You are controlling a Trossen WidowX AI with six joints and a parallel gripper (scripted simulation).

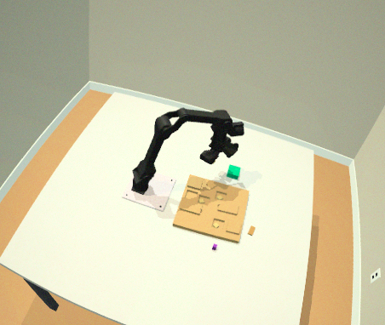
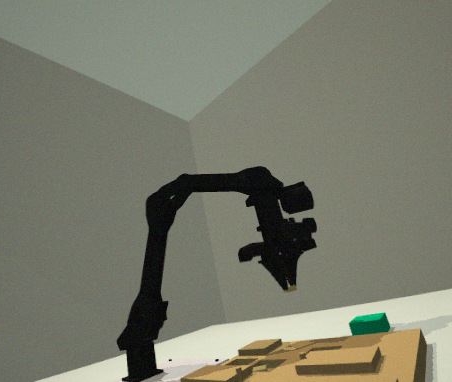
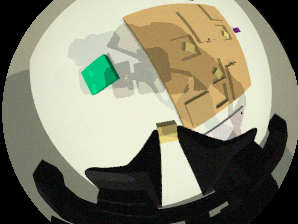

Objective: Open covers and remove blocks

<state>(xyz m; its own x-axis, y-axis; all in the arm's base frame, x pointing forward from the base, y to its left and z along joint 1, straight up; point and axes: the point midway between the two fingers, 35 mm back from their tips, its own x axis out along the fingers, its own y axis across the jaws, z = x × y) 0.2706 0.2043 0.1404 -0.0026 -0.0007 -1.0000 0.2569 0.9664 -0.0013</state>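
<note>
My gripper tip is 110 mm short of the green block, 70 mm to the right of it and 100 mm above it. From my gripper tip the other things lie so: purple block 140 mm ahead, 370 mm to the right, 100 mm below; then orange block 270 mm ahead, 220 mm to the right, 110 mm below.
</note>
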